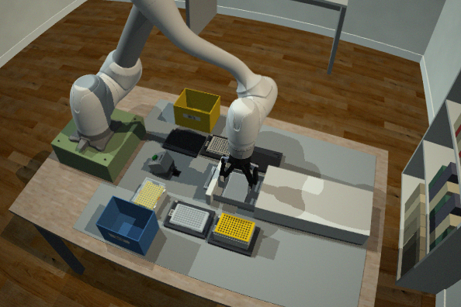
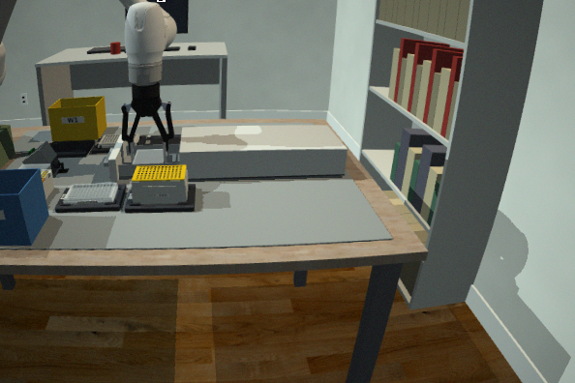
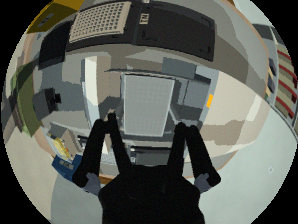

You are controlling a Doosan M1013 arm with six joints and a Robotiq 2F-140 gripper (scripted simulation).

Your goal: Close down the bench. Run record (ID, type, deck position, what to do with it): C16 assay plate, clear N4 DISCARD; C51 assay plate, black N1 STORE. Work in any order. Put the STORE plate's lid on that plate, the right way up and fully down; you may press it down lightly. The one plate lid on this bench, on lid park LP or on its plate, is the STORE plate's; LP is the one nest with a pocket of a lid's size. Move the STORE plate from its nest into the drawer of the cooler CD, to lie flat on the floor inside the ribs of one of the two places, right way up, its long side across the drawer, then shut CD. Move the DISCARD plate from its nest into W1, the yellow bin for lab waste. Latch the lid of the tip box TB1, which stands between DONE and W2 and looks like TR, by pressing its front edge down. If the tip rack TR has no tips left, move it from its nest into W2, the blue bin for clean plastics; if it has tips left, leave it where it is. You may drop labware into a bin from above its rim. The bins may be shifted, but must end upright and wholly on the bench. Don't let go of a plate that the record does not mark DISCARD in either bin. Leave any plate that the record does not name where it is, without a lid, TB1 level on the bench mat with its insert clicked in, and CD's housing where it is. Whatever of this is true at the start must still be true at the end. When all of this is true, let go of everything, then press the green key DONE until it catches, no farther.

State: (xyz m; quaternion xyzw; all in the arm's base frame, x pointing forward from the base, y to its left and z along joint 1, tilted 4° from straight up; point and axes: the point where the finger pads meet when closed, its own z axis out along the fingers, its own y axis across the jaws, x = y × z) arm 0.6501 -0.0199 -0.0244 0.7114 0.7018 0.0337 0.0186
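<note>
Right now my hand is 10 mm above the grey plate lid. Round my hand: cooler CD: 170 mm ahead, 10 mm below; then black plate: 20 mm below; then cooler drawer: 40 mm ahead, 20 mm below.
</note>
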